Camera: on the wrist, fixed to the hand. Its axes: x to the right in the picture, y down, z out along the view.
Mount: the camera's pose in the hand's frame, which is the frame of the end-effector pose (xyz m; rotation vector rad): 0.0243 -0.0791 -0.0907 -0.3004 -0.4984 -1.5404
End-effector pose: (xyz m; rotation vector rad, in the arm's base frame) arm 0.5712 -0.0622 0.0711 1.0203 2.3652 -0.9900
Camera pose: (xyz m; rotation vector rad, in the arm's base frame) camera 0.4904 -0.0230 0.1548 -1.2667 2.4101 -0.9852
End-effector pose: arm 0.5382 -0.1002 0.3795 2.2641 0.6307 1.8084
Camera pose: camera 0.4382 -0.0302 0.3925 1.1351 1.2964 0.4867
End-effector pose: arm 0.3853 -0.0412 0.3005 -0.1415 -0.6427 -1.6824
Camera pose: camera 0.3287 -0.1002 0.2089 0.2736 0.7800 2.7149
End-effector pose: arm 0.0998 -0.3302 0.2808 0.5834 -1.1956 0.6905
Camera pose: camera 0.2212 -0.3123 0.2761 1.2029 -0.8984 -0.9638
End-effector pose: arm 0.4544 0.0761 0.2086 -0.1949 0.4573 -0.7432
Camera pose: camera 0.3798 0.0011 0.1463 -1.0514 -0.1678 -2.0525
